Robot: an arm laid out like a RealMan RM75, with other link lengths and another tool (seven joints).
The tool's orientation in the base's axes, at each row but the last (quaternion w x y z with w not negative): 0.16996, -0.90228, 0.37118, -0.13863; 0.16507, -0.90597, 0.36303, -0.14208; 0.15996, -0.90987, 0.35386, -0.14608; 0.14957, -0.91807, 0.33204, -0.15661; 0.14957, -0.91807, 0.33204, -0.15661; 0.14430, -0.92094, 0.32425, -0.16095; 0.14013, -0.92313, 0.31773, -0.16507; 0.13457, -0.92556, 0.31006, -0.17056
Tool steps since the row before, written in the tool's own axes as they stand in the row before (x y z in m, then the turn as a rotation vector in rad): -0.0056, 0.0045, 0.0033, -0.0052, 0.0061, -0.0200; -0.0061, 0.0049, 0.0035, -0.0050, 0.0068, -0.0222; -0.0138, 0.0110, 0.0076, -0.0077, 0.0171, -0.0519; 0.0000, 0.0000, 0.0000, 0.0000, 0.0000, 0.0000; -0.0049, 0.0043, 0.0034, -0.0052, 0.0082, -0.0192; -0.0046, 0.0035, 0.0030, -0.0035, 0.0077, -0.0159; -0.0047, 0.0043, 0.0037, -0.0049, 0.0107, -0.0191; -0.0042, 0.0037, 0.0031, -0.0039, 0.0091, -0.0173
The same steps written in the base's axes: -0.0054, 0.0017, -0.0055, -0.0149, -0.0044, 0.0149; -0.0059, 0.0016, -0.0060, -0.0160, -0.0055, 0.0167; -0.0134, 0.0033, -0.0133, -0.0353, -0.0164, 0.0391; 0.0000, 0.0000, 0.0000, 0.0000, 0.0000, 0.0000; -0.0047, 0.0006, -0.0056, -0.0158, -0.0059, 0.0133; -0.0042, 0.0008, -0.0049, -0.0130, -0.0061, 0.0109; -0.0044, 0.0003, -0.0059, -0.0169, -0.0080, 0.0124; -0.0039, 0.0002, -0.0051, -0.0146, -0.0071, 0.0115
